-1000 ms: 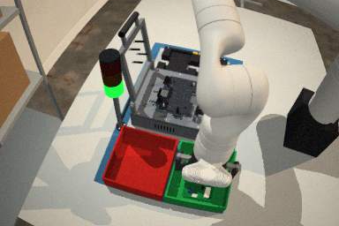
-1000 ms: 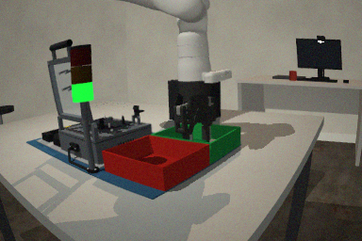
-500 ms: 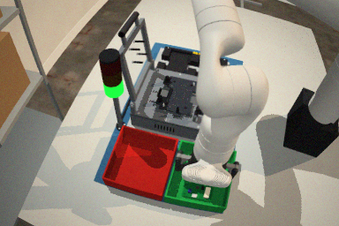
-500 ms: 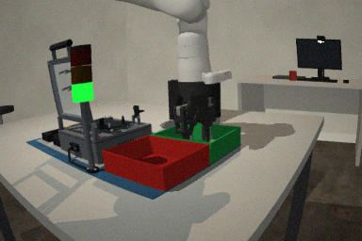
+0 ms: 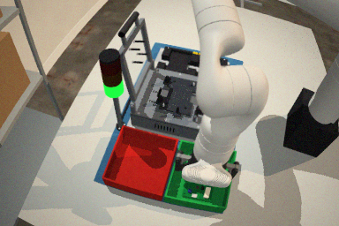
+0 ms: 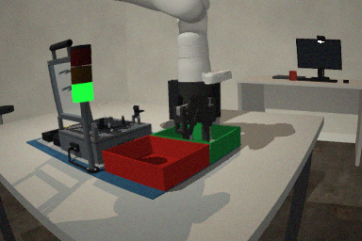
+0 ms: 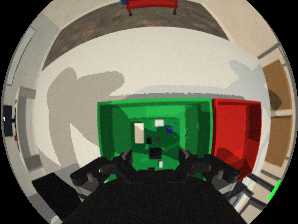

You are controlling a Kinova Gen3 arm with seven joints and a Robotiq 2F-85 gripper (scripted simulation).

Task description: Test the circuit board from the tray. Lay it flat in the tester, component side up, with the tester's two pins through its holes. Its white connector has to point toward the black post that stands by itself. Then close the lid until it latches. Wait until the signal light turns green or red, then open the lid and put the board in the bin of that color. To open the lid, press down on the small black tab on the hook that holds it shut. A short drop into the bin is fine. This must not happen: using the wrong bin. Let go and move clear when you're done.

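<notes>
My gripper is now 1 cm above the green bin. Also, from my hand: tester lid: 24 cm ahead, 17 cm to the right, 16 cm above; green circuit board: 1 cm below; red bin: 15 cm ahead, 2 cm to the left, 1 cm below.
</notes>
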